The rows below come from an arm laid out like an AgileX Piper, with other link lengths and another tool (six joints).
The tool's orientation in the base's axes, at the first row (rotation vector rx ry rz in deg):
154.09, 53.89, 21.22
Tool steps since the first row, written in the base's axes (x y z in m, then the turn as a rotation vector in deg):
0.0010, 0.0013, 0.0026, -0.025, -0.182, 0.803
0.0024, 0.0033, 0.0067, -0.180, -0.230, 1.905
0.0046, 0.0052, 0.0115, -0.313, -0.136, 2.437
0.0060, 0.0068, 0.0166, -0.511, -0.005, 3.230
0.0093, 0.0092, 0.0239, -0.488, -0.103, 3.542
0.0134, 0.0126, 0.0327, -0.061, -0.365, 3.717
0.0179, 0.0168, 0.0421, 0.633, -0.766, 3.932
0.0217, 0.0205, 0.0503, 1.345, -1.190, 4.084
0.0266, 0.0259, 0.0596, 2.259, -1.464, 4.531
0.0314, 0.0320, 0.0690, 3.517, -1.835, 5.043
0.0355, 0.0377, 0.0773, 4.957, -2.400, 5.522
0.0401, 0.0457, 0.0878, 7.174, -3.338, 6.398
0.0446, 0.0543, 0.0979, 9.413, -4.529, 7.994
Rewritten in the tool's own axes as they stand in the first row. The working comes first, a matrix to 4 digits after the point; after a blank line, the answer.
The tool's axes in the first row as the columns of a matrix, in the base's axes (used below as rounded here):
0.7569, 0.5677, 0.3239
0.6361, -0.7537, -0.1655
0.1502, 0.3312, -0.9315

0.0020, 0.0004, -0.0023, -0.014, 0.389, -0.726
0.0049, 0.0011, -0.0060, 0.004, 0.702, -1.795
0.0085, 0.0025, -0.0101, 0.043, 0.732, -2.349
0.0114, 0.0038, -0.0146, 0.095, 0.783, -3.173
0.0165, 0.0063, -0.0208, 0.097, 0.974, -3.440
0.0231, 0.0089, -0.0282, 0.280, 1.472, -3.422
0.0306, 0.0114, -0.0362, 0.582, 2.239, -3.331
0.0370, 0.0135, -0.0432, 0.874, 3.013, -3.172
0.0456, 0.0153, -0.0512, 1.459, 3.887, -3.247
0.0545, 0.0166, -0.0594, 2.252, 5.050, -3.255
0.0625, 0.0173, -0.0667, 3.055, 6.452, -3.141
0.0726, 0.0174, -0.0764, 4.268, 8.708, -3.084
0.0830, 0.0168, -0.0857, 5.445, 11.405, -3.648

